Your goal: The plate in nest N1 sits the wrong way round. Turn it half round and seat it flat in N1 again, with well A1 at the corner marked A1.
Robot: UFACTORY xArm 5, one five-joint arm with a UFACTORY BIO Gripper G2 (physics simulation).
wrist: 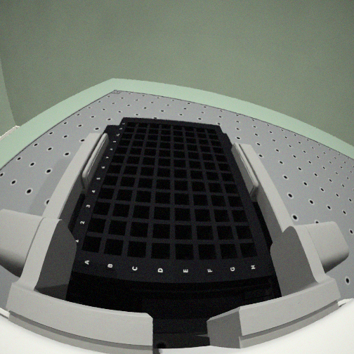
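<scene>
The black plate (pixel 172 187) with square wells fills the middle of the wrist view. Its letters A to H run along the near edge, with A at the left, and its numbers run up the left edge from 1 at the near end, so well A1 is at the near left corner. My gripper (pixel 171 167) is shut on the plate, with one pad at its left long side and the other at its right long side. Dark parts show around and below the plate's near edge; I cannot tell from this view how the plate sits relative to nest N1 or where the nest's A1 mark is.
A grey board (pixel 310 182) with rows of small holes lies under and around the plate. A pale green border (pixel 200 98) runs along its far edge, with a darker green surface (pixel 200 45) beyond. A small pale edge shows at the far left.
</scene>
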